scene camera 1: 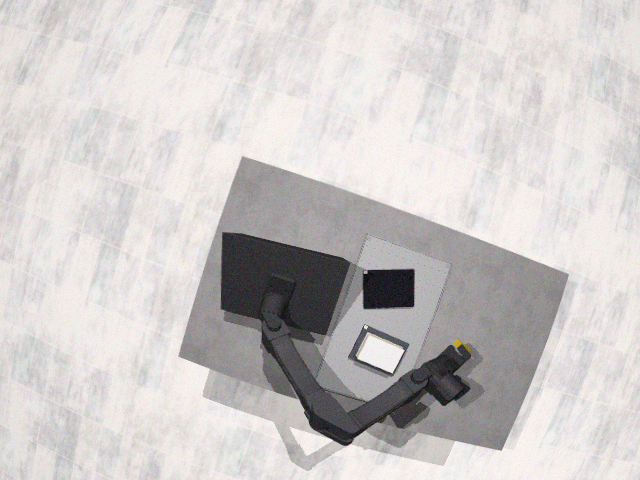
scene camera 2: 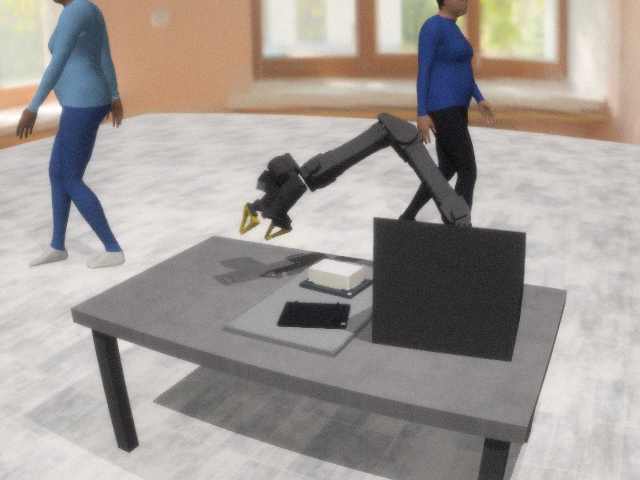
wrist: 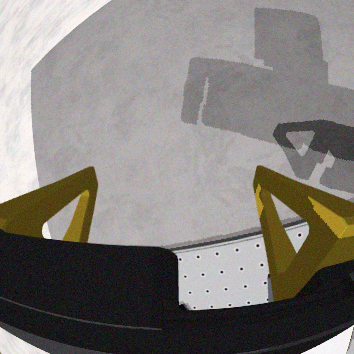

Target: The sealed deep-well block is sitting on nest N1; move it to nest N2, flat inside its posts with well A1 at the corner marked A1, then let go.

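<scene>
The white sealed deep-well block sits on a dark nest, which has a small white corner mark. A second, black nest stands apart from it on the same board, with a small white mark at one corner and no block on it. No N1 or N2 label is legible. My gripper is open and empty. It hangs above the table, beyond the board's edge, off to the side of the block. Neither the block nor a nest can be made out clearly in the wrist view.
The light grey perforated board lies on the grey table. A large dark upright panel stands beside the board, near the arm's base. Two people are behind the table.
</scene>
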